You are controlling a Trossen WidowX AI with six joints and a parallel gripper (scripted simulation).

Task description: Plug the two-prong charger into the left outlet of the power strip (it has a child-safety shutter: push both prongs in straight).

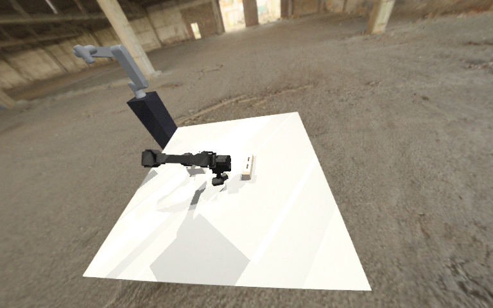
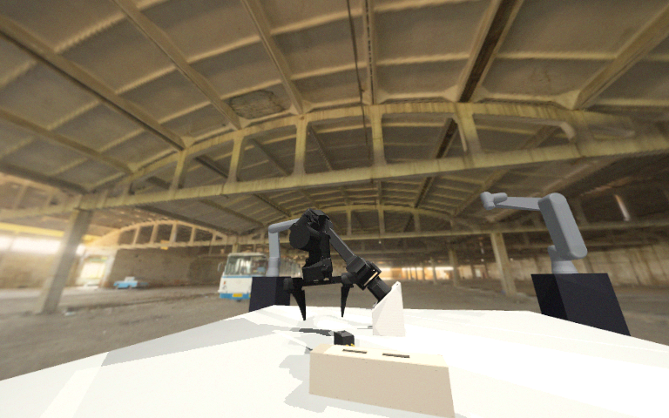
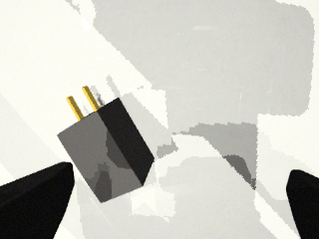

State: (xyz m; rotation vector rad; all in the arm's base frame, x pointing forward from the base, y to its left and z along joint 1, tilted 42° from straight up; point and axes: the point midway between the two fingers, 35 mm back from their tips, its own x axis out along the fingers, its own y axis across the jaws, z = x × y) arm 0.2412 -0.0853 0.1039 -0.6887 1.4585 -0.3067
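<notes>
Right now my gripper tip is 10 mm past the two-prong charger, 60 mm to the right of it and 50 mm above it.
</notes>
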